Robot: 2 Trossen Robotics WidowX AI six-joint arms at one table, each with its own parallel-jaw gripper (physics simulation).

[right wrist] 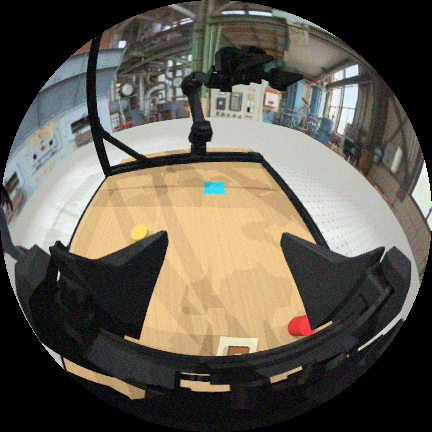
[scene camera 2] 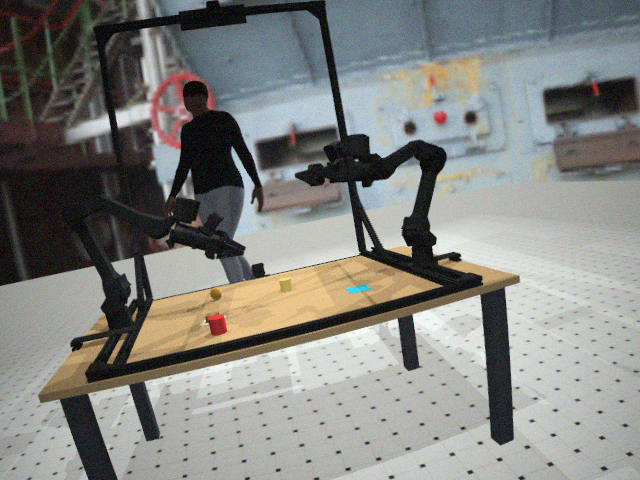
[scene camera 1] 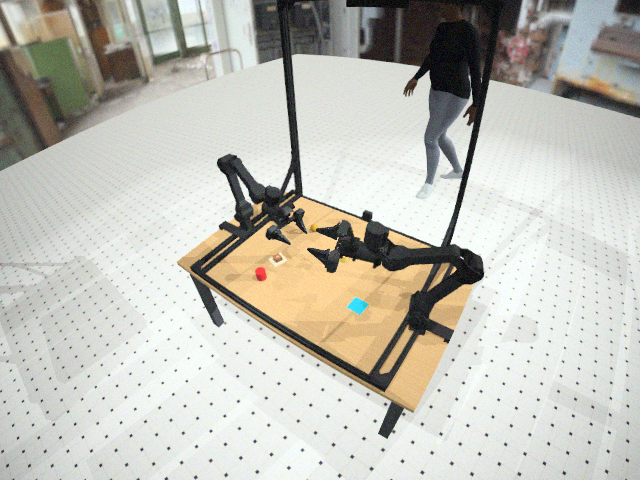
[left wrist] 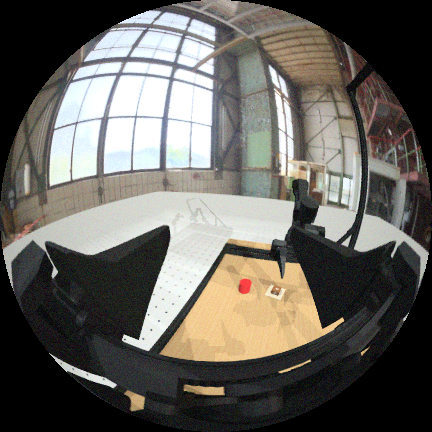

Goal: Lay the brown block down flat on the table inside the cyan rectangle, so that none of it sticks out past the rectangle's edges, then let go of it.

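Seen in the pictures: left gripper, between the fingertips: [right wrist: 289,67] [scene camera 2: 304,173] [scene camera 1: 311,239] [left wrist: 233,232]; right gripper, between the fingertips: [right wrist: 226,237] [scene camera 2: 244,251] [scene camera 1: 299,238] [left wrist: 298,280]; left arm's base, origin of its link: [right wrist: 199,153] [scene camera 2: 424,263] [scene camera 1: 417,324]; right arm's base, origin of its link: [scene camera 2: 121,327] [scene camera 1: 246,227].
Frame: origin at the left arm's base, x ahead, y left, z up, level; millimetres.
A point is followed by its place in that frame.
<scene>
The brown block [scene camera 1: 278,257] @(z 0, x 630, y -214 mm) [left wrist: 276,289] @(z 0, x 631, y -217 mm) [right wrist: 238,350] @(z 0, x 628, y -213 mm) lies on a cream square [scene camera 1: 272,260] [right wrist: 223,345] on the table; the near part of both is cut off in the right wrist view. The block is mostly hidden behind the red cylinder in scene camera 2. The cyan rectangle [scene camera 1: 357,305] @(z -18, x 239, y -52 mm) [scene camera 2: 358,289] @(z -18, x 243, y -44 mm) [right wrist: 214,188] @(z -18, x 247, y -53 mm) is flat on the table and bare. My right gripper [scene camera 1: 297,238] @(z 157, x 510, y -189 mm) [right wrist: 226,237] @(z 157, x 510, y -189 mm) is open and empty, raised above the table near the block. My left gripper [scene camera 1: 312,240] @(z 342, x 387, y 0 mm) [left wrist: 233,232] @(z 342, x 387, y 0 mm) is open and empty, high above the table.
A red cylinder [scene camera 1: 261,273] @(z 23, x 654, y -86 mm) [scene camera 2: 217,324] @(z 9, x 672, y -78 mm) [left wrist: 244,286] @(z 19, x 646, y -93 mm) [right wrist: 300,326] @(z 23, x 655, y -114 mm) stands close to the cream square. A yellow cylinder [scene camera 2: 285,284] @(z 6, x 358, y -271 mm) [right wrist: 140,232] @(z 20, x 353, y -283 mm) and a yellow ball [scene camera 1: 313,227] @(z 14, x 533, y -436 mm) [scene camera 2: 215,293] @(z 7, x 541, y -432 mm) are farther back. A black frame runs along the table's edges. A person stands behind the table.
</scene>
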